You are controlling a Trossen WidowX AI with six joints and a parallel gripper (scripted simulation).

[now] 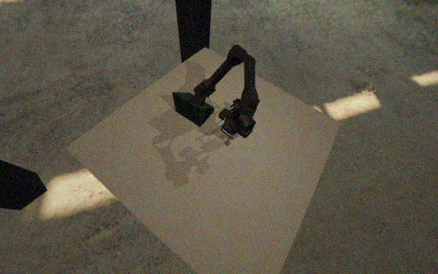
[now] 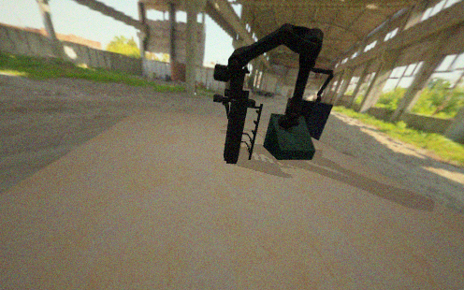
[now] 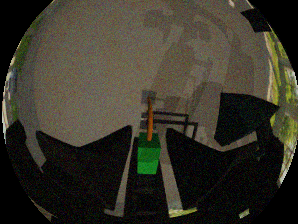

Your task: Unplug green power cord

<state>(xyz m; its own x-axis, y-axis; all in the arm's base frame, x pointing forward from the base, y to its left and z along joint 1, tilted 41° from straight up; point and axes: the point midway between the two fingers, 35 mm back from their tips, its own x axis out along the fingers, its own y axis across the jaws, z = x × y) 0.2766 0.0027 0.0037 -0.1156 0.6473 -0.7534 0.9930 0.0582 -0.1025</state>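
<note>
The green plug is 60 mm to the left of my gripper tip and 10 mm below it.
</note>
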